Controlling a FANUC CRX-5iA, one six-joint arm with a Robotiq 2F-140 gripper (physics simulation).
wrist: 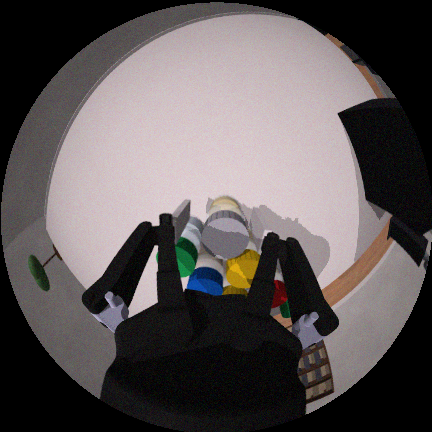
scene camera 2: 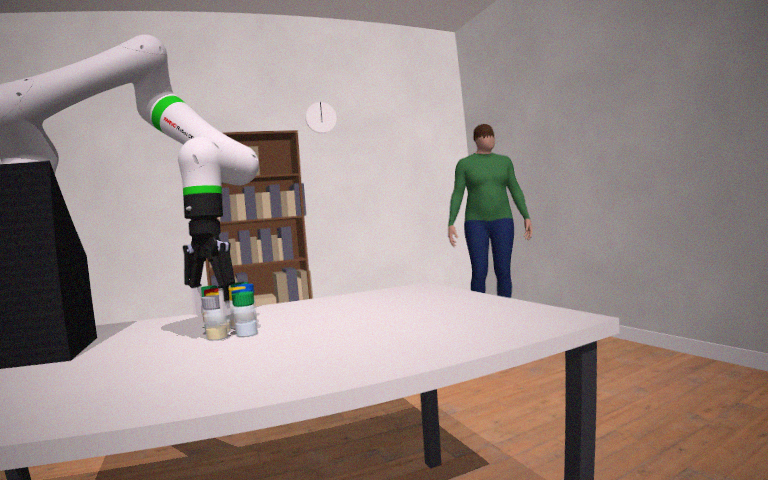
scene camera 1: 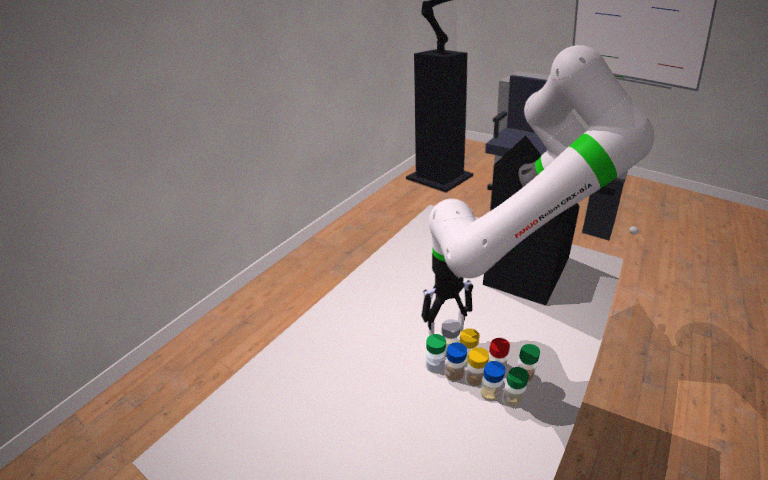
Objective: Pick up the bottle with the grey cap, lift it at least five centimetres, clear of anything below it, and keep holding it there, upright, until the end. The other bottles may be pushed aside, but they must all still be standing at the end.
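Frame: origin at the arm's base, x back, y right, z up, level; metres.
Seen in the pictures: gripper, fingertip midpoint: (wrist: 220, 212) (scene camera 2: 212, 314) (scene camera 1: 445, 332); arm's base, link origin: (scene camera 2: 14, 210).
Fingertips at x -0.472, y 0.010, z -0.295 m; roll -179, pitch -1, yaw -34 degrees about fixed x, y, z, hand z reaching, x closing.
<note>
Offsets run from my fingertips to a thing's middle. Level surfaces: height alone.
The grey-capped bottle {dx -0.003, dy -0.018, dz -0.012 m} (scene camera 1: 450, 328) (scene camera 2: 210, 302) (wrist: 225, 235) stands upright on the table at the near corner of the bottle group in scene camera 2. My gripper (scene camera 1: 446, 324) (scene camera 2: 212, 300) (wrist: 220, 212) is partly open and points down. Its fingertips are on either side of the grey cap, at about cap height, with nothing gripped. A green-capped bottle {dx -0.077, dy -0.022, dz -0.012 m} (scene camera 1: 435, 343) (scene camera 2: 242, 298) (wrist: 186, 256) stands close on one side, near one fingertip. A yellow-capped bottle {dx -0.003, dy -0.082, dz -0.012 m} (scene camera 1: 469, 337) (wrist: 243, 268) and a blue-capped bottle {dx -0.070, dy -0.084, dz -0.012 m} (scene camera 1: 456, 352) (wrist: 206, 281) stand close behind it in the wrist view. The right fingertip is partly hidden there.
Further bottles stand upright beyond these: yellow-capped {dx -0.049, dy -0.142, dz -0.012 m} (scene camera 1: 478, 357), red-capped {dx +0.016, dy -0.168, dz -0.012 m} (scene camera 1: 499, 347), blue-capped {dx -0.066, dy -0.202, dz -0.012 m} (scene camera 1: 494, 371) and two green-capped {dx -0.049, dy -0.262, dz -0.012 m} (scene camera 1: 517, 377) {dx +0.045, dy -0.248, dz -0.012 m} (scene camera 1: 529, 354). The white table {dz -0.064 m} (scene camera 1: 311, 396) (scene camera 2: 424, 339) carries them. The black robot pedestal (scene camera 1: 526, 243) stands behind. A person (scene camera 2: 485, 186) stands beyond the table.
</note>
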